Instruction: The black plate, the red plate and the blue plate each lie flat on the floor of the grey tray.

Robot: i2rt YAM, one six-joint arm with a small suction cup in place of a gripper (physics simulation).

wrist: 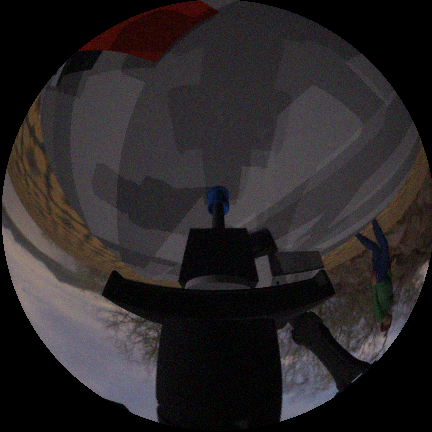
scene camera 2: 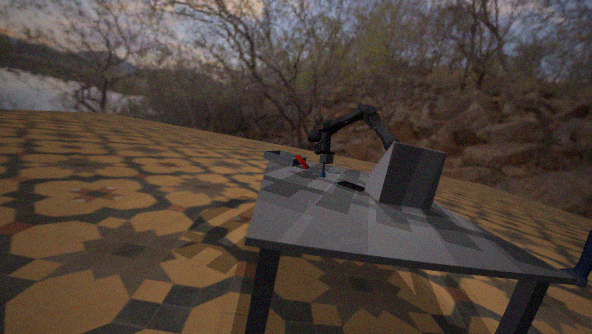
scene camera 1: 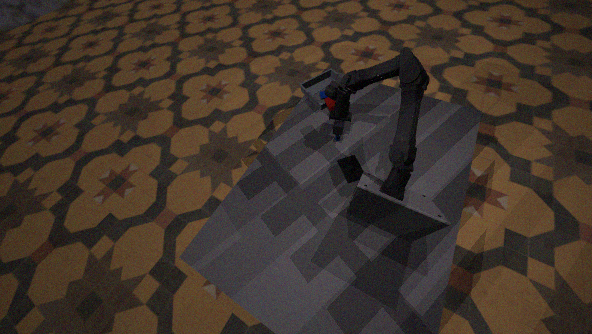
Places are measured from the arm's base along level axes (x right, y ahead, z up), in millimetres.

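Pixels of known places: hand, tool point: (wrist: pixel 217 194) (scene camera 2: pixel 322 176) (scene camera 1: pixel 337 139); arm's base, link origin: (scene camera 2: pixel 402 163) (scene camera 1: pixel 392 189).
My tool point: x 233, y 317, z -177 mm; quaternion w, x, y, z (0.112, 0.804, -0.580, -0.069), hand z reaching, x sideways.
Ahead of a thing's pixels: the offset from my tool point to its top centre. Level surfaces: height alone.
The black plate @[dx -126, dy -139, dz +11 mm] (scene camera 1: pixel 350 168) (scene camera 2: pixel 351 186) (wrist: pixel 263 243) lies flat on the table near the arm's base, outside the tray. The red plate (scene camera 1: pixel 330 103) (scene camera 2: pixel 301 161) (wrist: pixel 150 32) is tilted, leaning at the near wall of the grey tray @[dx +289, dy +227, dz +52 mm] (scene camera 2: pixel 282 158), with its upper end on the rim. Part of the blue plate @[dx +267, dy +205, dz +14 mm] (scene camera 1: pixel 322 94) shows inside the tray in scene camera 1; how it lies is partly hidden by the arm. My suction cup (scene camera 1: pixel 337 138) (scene camera 2: pixel 322 174) (wrist: pixel 218 194) is off and holds nothing. It hangs a little above the table, between the red plate and the black plate.
The grey base block (scene camera 1: pixel 400 215) (scene camera 2: pixel 410 175) (wrist: pixel 298 262) carries the arm and stands beside the black plate. The tray stands near the far end of the table @[dz +2 mm] (scene camera 1: pixel 250 260) (scene camera 2: pixel 320 225). A person (scene camera 2: pixel 582 260) (wrist: pixel 381 270) stands off the table.
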